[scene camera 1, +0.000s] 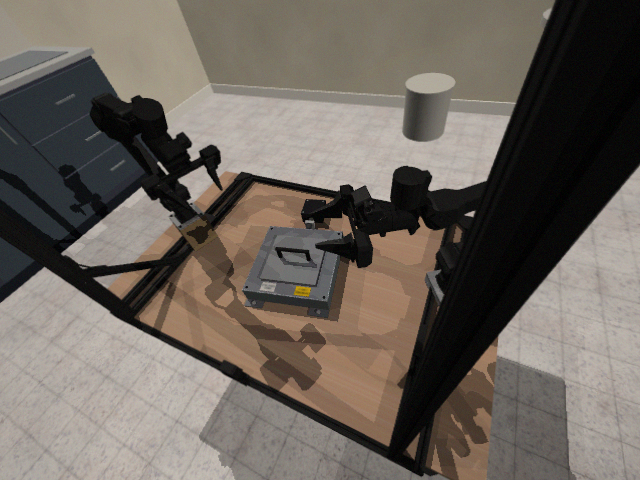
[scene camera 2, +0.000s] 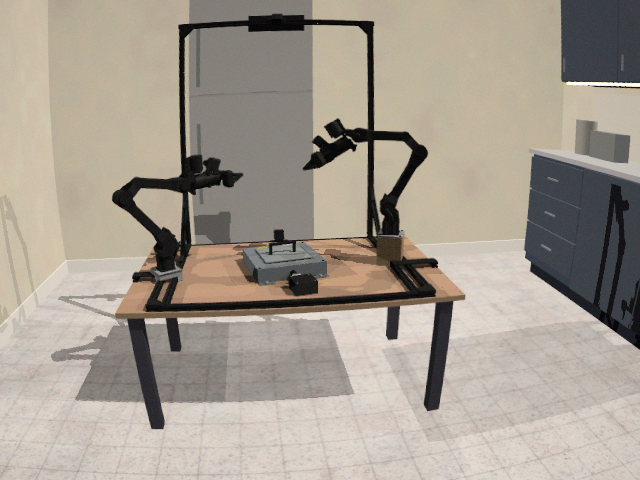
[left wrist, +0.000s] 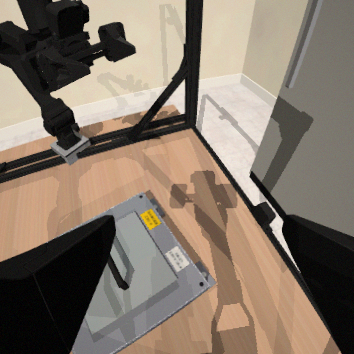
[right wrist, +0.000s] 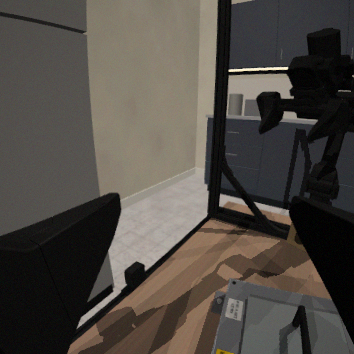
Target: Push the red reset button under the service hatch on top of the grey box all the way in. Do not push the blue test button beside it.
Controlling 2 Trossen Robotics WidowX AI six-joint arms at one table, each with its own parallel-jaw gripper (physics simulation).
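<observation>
The grey box [scene camera 1: 285,298] [scene camera 2: 289,272] [left wrist: 194,280] [right wrist: 225,327] stands on the table. Its service hatch [scene camera 1: 289,273] [left wrist: 152,282] [right wrist: 265,320] lies flat and closed on top, with a black handle [scene camera 1: 293,250] [left wrist: 119,276] [right wrist: 303,330]. The red reset button and blue test button do not show. My left gripper [scene camera 1: 190,195] [scene camera 2: 306,167] [left wrist: 199,223] [right wrist: 281,134] is open and empty, high above the table, to the right of the box in scene camera 2. My right gripper [scene camera 1: 311,231] [scene camera 2: 239,176] [left wrist: 113,58] [right wrist: 206,203] is open and empty, high and to the left of the box there.
A small black block [scene camera 1: 313,207] [scene camera 2: 303,284] sits beside the box on the wooden table [scene camera 1: 356,361] [scene camera 2: 206,284]. A black frame [scene camera 1: 310,411] [scene camera 2: 370,129] [left wrist: 195,75] [right wrist: 220,125] runs along the table edges and rises in posts with a top bar.
</observation>
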